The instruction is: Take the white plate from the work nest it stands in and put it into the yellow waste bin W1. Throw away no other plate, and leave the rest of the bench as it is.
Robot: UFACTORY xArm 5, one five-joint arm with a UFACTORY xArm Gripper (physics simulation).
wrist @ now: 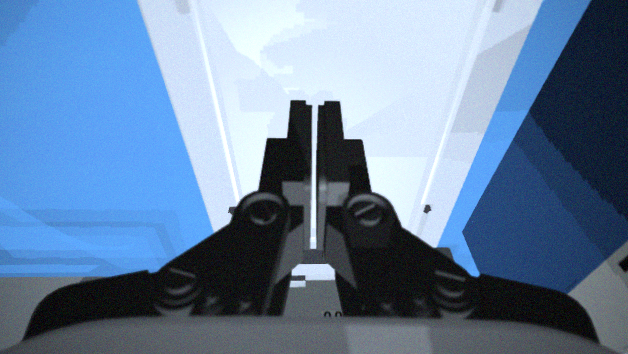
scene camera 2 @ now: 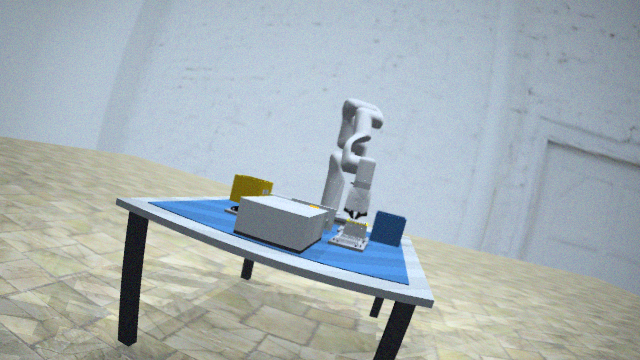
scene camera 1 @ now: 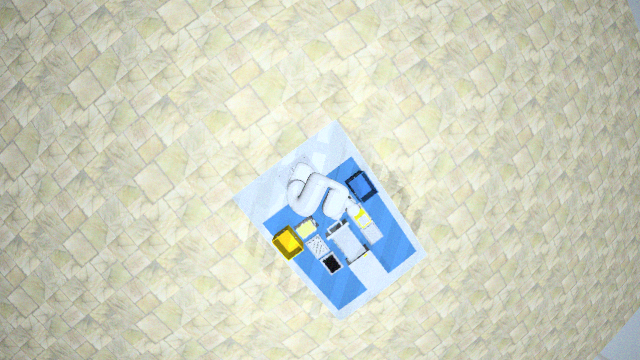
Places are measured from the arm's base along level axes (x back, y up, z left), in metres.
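Pixels of known places: gripper, between the fingertips: (wrist: 314, 136).
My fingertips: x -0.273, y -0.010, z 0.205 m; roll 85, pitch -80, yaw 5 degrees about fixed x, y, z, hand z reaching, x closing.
Note:
Ahead of a thing's pixels: the offset from my fingertips to its top centre. "pt": to the spot under its first point.
My gripper (scene camera 2: 355, 217) (wrist: 314, 136) is shut and empty, fingers pointing down. In the wrist view the fingertips are over a pale rectangular nest {pt dx -0.014, dy -0.014, dz -0.048 m} (wrist: 185, 125) with a bright white inside; I cannot tell whether a plate lies in it. In scene camera 2 they show just above a rack with a yellow top {dx -0.177, dy +0.051, dz +0.059 m} (scene camera 2: 356, 230); the depth is unclear. Scene camera 1 shows a white speckled plate {dx -0.232, dy +0.000, dz -0.322 m} (scene camera 1: 317, 246) in the row near the yellow bin; I cannot tell from here whether it is the task's plate. The yellow waste bin W1 {dx -0.075, dy +0.094, dz -0.476 m} (scene camera 1: 288, 243) (scene camera 2: 250, 188) stands at the bench's left edge.
A blue bin {dx +0.027, dy +0.094, dz +0.155 m} (scene camera 1: 361, 186) (scene camera 2: 388, 228) (wrist: 525, 200) stands close beside the gripper. A large grey box (scene camera 1: 350, 242) (scene camera 2: 280, 217) stands mid-bench. A black plate {dx -0.405, dy +0.000, dz -0.294 m} (scene camera 1: 331, 263) and a pale yellow plate {dx -0.053, dy +0.052, dz -0.321 m} (scene camera 1: 306, 228) are in the row near W1. A pale flat holder {dx -0.346, dy +0.001, dz +0.084 m} (scene camera 1: 371, 233) adjoins the yellow-topped rack.

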